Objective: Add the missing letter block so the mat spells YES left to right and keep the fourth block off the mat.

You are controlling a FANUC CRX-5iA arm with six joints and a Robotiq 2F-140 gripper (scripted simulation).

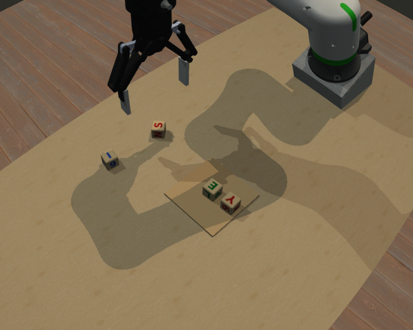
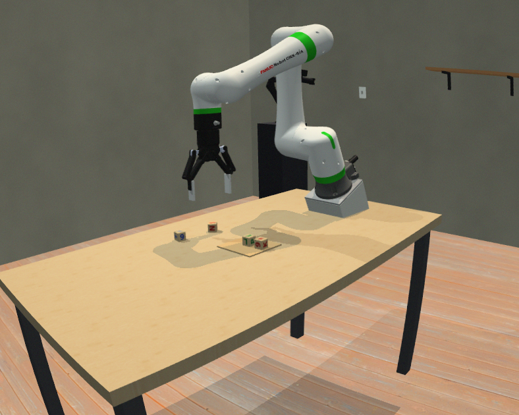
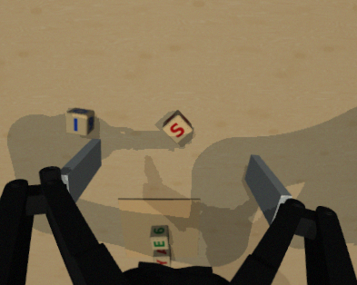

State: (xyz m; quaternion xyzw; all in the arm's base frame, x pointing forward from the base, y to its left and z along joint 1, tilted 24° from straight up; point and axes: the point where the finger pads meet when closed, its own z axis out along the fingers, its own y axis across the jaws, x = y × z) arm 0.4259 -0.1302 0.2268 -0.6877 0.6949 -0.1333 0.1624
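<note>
Now: the S block 120 mm below my hand. Round my hand: mat: 210 mm to the left, 130 mm below, 10 mm ahead; E block: 210 mm to the left, 110 mm below, 10 mm ahead; Y block: 250 mm to the left, 110 mm below.
</note>
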